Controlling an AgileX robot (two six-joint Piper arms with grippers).
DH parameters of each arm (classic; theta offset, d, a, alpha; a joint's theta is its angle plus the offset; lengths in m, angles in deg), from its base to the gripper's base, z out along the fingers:
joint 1: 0 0.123 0 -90
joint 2: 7.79 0 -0.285 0
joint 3: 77.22 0 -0.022 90
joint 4: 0 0.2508 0 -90
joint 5: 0 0 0.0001 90
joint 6: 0 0.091 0 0
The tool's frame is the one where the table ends.
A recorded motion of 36 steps. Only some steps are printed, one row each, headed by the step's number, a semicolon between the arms.
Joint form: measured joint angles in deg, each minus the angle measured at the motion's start. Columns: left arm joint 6, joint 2, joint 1, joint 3, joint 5, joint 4; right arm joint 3, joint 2, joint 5, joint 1, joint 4, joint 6.
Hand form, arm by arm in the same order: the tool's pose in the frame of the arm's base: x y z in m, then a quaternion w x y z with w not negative. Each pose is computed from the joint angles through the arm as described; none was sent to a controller.
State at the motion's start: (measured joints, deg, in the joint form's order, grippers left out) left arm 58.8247 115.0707 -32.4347 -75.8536 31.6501 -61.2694; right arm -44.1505 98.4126 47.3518 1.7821 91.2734 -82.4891
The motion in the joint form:
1: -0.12 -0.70 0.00 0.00 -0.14 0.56; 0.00 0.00 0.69 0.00 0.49 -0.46
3: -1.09 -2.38 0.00 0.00 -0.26 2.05; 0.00 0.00 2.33 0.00 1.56 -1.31
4: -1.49 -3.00 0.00 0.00 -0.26 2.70; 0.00 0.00 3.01 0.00 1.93 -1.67
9: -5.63 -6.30 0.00 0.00 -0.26 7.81; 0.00 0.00 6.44 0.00 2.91 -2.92
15: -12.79 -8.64 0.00 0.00 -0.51 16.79; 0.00 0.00 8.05 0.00 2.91 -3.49
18: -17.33 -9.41 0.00 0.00 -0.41 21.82; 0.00 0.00 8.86 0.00 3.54 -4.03
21: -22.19 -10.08 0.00 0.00 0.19 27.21; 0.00 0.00 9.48 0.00 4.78 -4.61
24: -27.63 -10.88 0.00 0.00 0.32 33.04; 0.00 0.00 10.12 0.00 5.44 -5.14
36: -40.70 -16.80 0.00 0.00 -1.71 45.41; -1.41 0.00 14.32 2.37 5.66 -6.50
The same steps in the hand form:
1: 0.3361 -0.2628 0.1818 0.26138 0.34713 0.84943 -0.29943; 0.2988 0.0770 0.1763 0.29296 -0.08907 0.85903 0.41025
3: 0.3346 -0.2609 0.1934 0.27253 0.35130 0.84559 -0.29547; 0.2985 0.0787 0.1787 0.29669 -0.09237 0.85108 0.42321
4: 0.3339 -0.2602 0.1975 0.27626 0.35329 0.84415 -0.29372; 0.2983 0.0793 0.1796 0.29813 -0.09432 0.84781 0.42830
9: 0.3295 -0.2546 0.2186 0.29144 0.35923 0.84134 -0.27957; 0.2965 0.0825 0.1838 0.30092 -0.10642 0.83265 0.45257
15: 0.3269 -0.2469 0.2305 0.29632 0.36393 0.84781 -0.24693; 0.2952 0.0840 0.1854 0.30077 -0.11524 0.82600 0.46258
18: 0.3262 -0.2429 0.2334 0.29378 0.36169 0.85461 -0.22916; 0.2951 0.0846 0.1868 0.30403 -0.11690 0.82116 0.46861
21: 0.3252 -0.2386 0.2353 0.28755 0.35958 0.86248 -0.21012; 0.2959 0.0850 0.1886 0.31005 -0.11387 0.81580 0.47473
24: 0.3250 -0.2336 0.2385 0.28705 0.35292 0.87046 -0.18803; 0.2960 0.0855 0.1898 0.31383 -0.11471 0.81144 0.47950
36: 0.3198 -0.2180 0.2774 0.34384 0.31595 0.87119 -0.15161; 0.2936 0.1011 0.2000 0.31434 -0.15705 0.78462 0.51078

